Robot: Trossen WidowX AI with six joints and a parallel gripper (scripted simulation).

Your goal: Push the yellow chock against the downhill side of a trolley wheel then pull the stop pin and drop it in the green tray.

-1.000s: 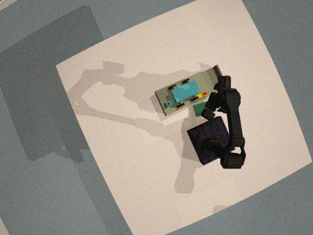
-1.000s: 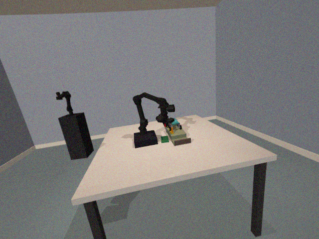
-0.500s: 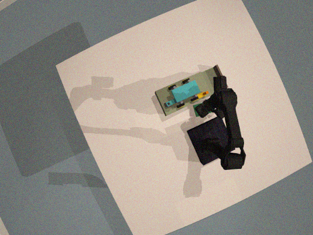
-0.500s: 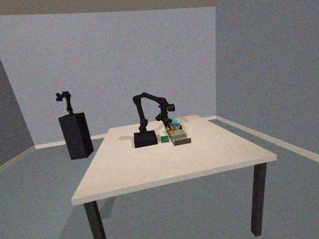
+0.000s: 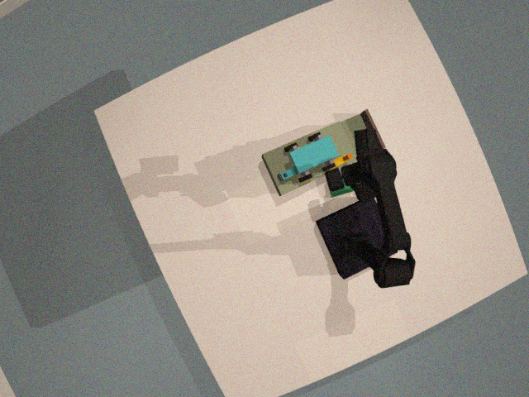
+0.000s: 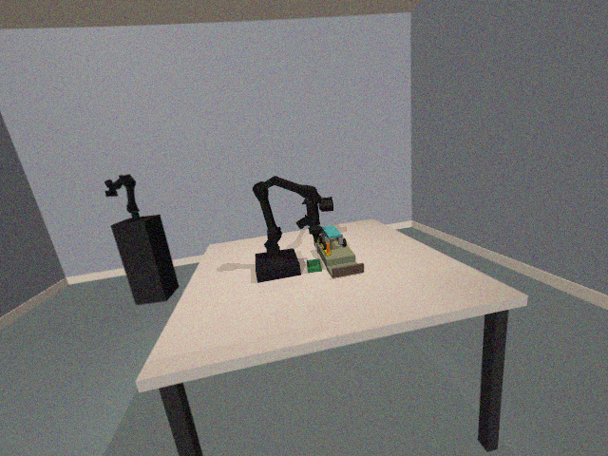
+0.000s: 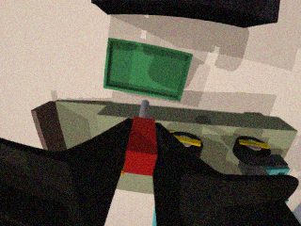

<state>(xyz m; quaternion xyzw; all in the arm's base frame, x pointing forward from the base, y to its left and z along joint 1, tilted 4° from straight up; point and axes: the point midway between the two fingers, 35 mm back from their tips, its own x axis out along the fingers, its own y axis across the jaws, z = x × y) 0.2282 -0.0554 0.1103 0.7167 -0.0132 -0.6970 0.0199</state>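
Now: gripper tip 2 cm past the green tray and 14 cm above it. The rest, counted from my gripper tip: red-headed stop pin: right at my gripper tip; ramp: 9 cm ahead, 10 cm to the left, 9 cm below; teal trolley: 9 cm ahead, 10 cm to the left, 2 cm below.
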